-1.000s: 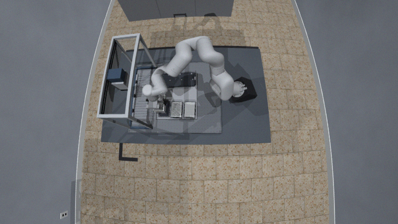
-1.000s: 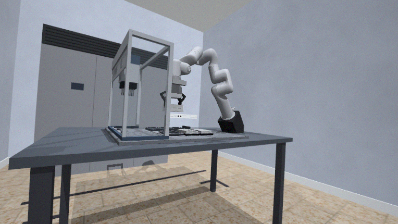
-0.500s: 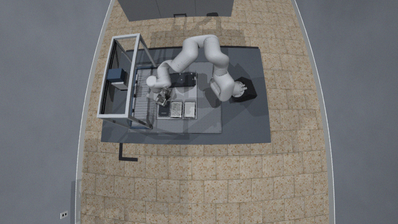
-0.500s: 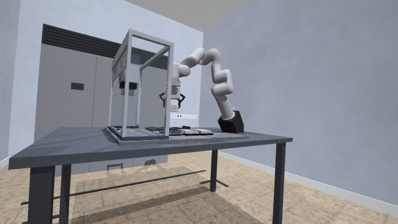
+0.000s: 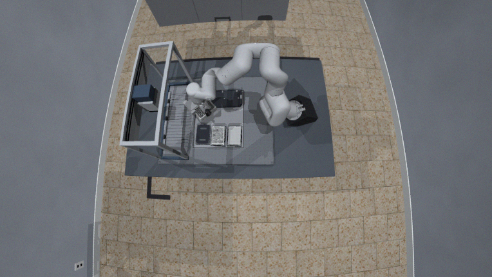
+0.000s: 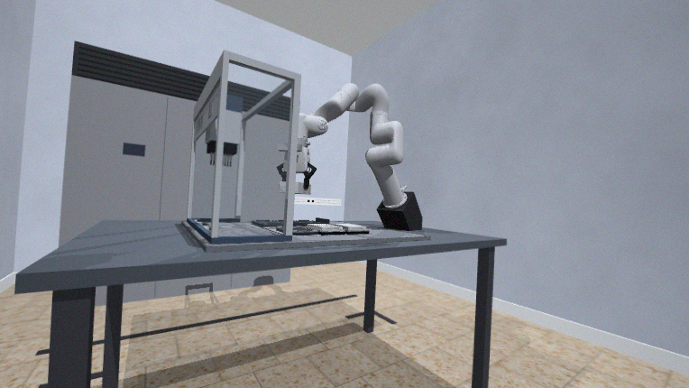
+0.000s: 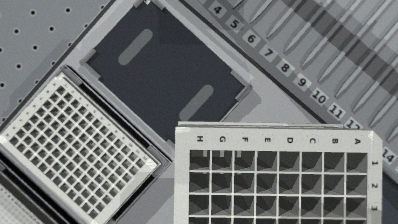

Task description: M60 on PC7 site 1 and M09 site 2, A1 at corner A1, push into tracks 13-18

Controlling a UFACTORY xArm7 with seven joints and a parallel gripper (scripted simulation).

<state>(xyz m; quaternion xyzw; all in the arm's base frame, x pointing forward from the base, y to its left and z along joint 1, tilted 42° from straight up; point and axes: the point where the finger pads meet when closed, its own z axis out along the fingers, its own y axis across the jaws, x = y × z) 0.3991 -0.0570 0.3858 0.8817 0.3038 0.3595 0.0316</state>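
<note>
The dark plate carrier PC7 is 16 cm below my hand, 14 cm to the right of it and 5 cm behind it. From my hand the other things lie so: nest S1 (18 cm behind, 17 cm below, 12 cm to the left); 96-well plate M06 (15 cm below, 13 cm to the left, 7 cm behind); nest S3 (17 cm below, 12 cm to the left, 4 cm ahead).
</note>
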